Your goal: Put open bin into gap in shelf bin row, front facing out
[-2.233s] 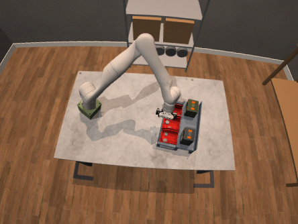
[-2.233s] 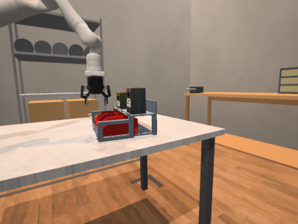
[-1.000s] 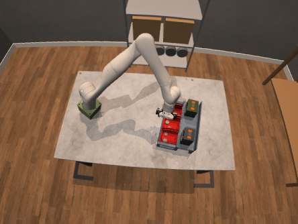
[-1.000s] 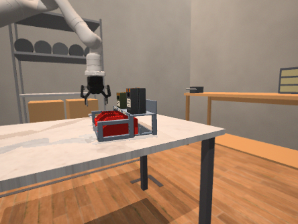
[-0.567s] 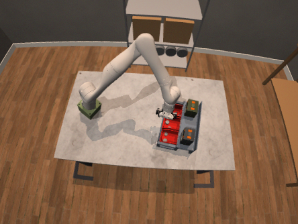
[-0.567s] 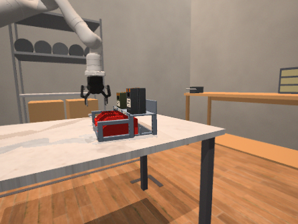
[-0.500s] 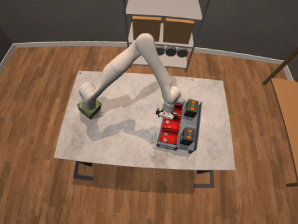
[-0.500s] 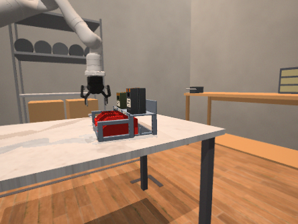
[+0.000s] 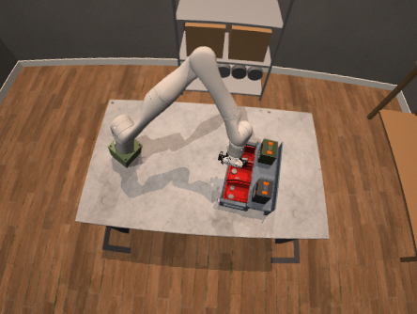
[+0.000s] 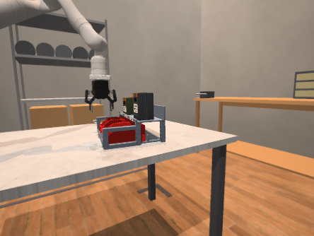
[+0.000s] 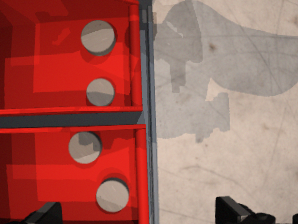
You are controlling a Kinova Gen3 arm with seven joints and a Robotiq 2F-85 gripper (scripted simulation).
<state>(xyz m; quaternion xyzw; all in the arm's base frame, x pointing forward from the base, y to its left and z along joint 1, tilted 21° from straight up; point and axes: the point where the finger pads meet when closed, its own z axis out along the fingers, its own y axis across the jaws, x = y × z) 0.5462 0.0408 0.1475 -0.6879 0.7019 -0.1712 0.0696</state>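
The grey shelf lies 110 mm ahead of my hand and 70 mm below it. The rest, counted from my hand: black tool case: 170 mm ahead, 130 mm to the right, 20 mm above; grey round part: 50 mm ahead, 30 mm to the right, 120 mm below.
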